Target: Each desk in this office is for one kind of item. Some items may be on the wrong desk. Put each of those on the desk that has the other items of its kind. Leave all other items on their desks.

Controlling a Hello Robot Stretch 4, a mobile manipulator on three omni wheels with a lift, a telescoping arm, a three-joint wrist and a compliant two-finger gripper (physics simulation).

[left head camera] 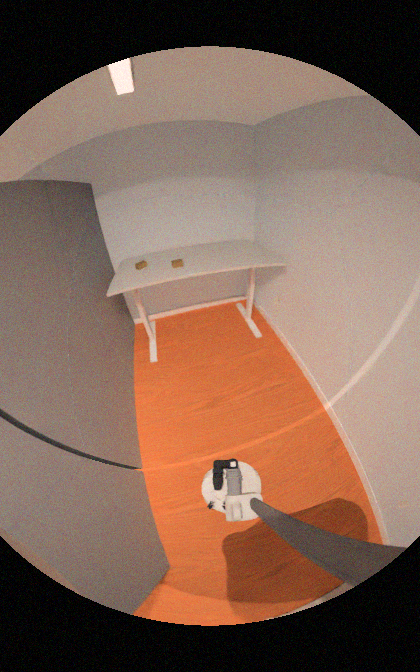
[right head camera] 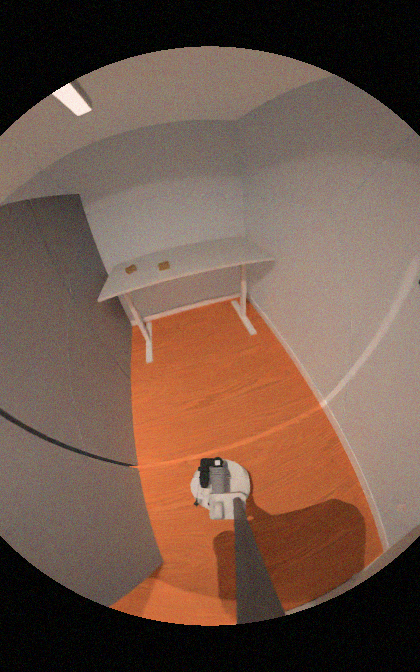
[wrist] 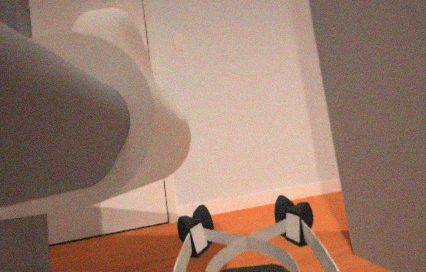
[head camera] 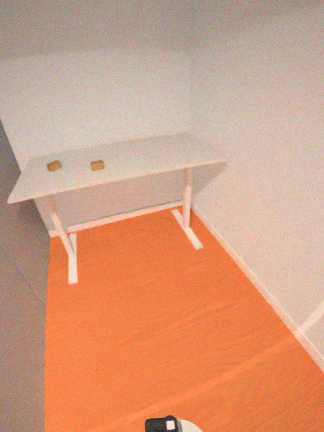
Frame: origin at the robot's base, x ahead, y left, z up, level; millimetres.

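Seen in the pictures: gripper, fingertip midpoint: [wrist: 243,215].
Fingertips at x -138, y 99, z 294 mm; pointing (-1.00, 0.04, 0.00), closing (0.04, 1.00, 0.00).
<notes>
Offsets run from my fingertips to a thing's middle. Level surfaces: height alone.
A white desk @[dz +629 mm] [head camera: 150,155] [left head camera: 220,259] [right head camera: 210,259] stands against the far wall. Two small brownish-yellow blocks lie apart on its left half. The left block @[dz +654, dx +1732, dy +604 mm] [head camera: 54,166] [left head camera: 141,265] [right head camera: 131,269] is near the desk's left end, and the right block @[dz +654, dx +1652, dy +254 mm] [head camera: 97,165] [left head camera: 177,263] [right head camera: 164,265] is nearer the middle. Their exact kind is too small to tell. My gripper [wrist: 243,215] is open, with its fingertips wide apart and nothing between them. It is far from the desk and points toward a wall and a door.
A grey partition [head camera: 20,280] [left head camera: 75,375] [right head camera: 75,375] [wrist: 380,125] runs along the left side in the head views and the right side in the wrist view. A pale wall [head camera: 270,175] [left head camera: 345,300] is at the right. Orange floor @[dz -321 mm] [head camera: 150,310] lies between me and the desk.
</notes>
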